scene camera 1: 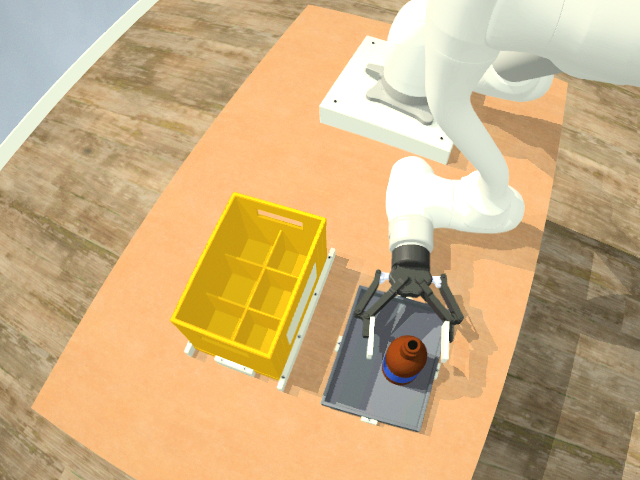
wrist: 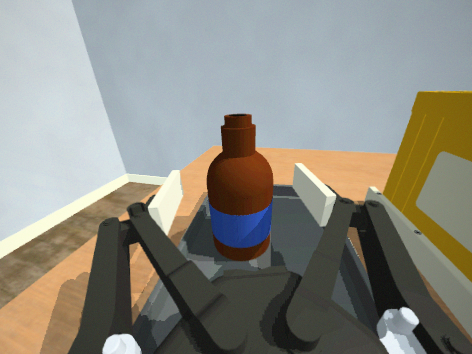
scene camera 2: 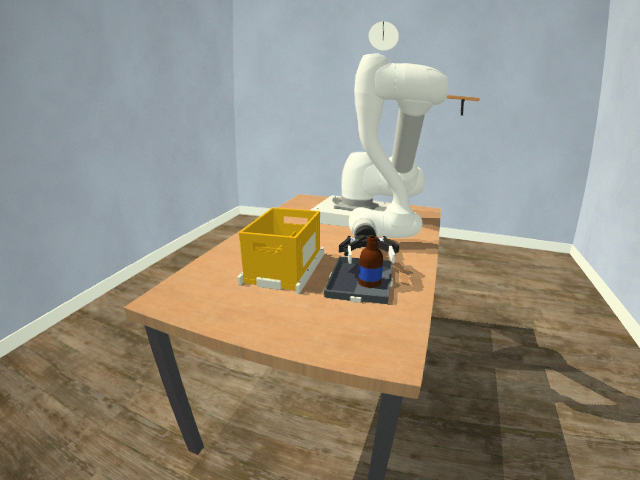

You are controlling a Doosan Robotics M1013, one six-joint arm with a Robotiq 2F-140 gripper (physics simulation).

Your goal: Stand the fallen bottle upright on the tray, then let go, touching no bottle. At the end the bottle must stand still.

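Where they show: gripper, fingertip midpoint: (scene camera 1: pixel 407 359) (wrist: pixel 238 178) (scene camera 2: pixel 372 259); arm's base at its link origin: (scene camera 1: pixel 410 92) (scene camera 2: pixel 356 207).
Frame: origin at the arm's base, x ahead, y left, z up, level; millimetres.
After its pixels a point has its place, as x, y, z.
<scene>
A brown bottle (scene camera 1: pixel 405 360) {649, 287, 71} (scene camera 2: pixel 370 264) {666, 294, 34} (wrist: pixel 240 190) {597, 271, 47} with a blue label stands upright on the grey tray (scene camera 1: pixel 351 397) {729, 232, -47} (scene camera 2: pixel 336 294) {762, 226, -37} (wrist: pixel 345 280) {610, 165, -47}, toward the tray's right side in both scene views. My gripper (scene camera 1: pixel 407 342) {635, 289, 38} (scene camera 2: pixel 371 254) {635, 289, 38} (wrist: pixel 238 178) {635, 289, 38} is open. Its white finger pads stand wide, one on each side of the bottle, with a gap to the bottle on both sides in the wrist view. The gripper reaches in from the arm's side, level with the upper part of the bottle. The bottle's base looks flat on the tray floor.
A yellow crate (scene camera 1: pixel 281 335) {724, 90, 110} (scene camera 2: pixel 268 260) {787, 9, 40} (wrist: pixel 407 165) {743, 93, 35} with empty compartments stands beside the tray, held by white rails (scene camera 1: pixel 315 295) {591, 70, -23}. Small white brackets (scene camera 1: pixel 369 420) {753, 284, -37} (scene camera 2: pixel 355 299) {757, 284, -42} sit at the tray's edges. The arm's white base plate (scene camera 1: pixel 356 111) {142, -84, 7} is at the back of the table.
</scene>
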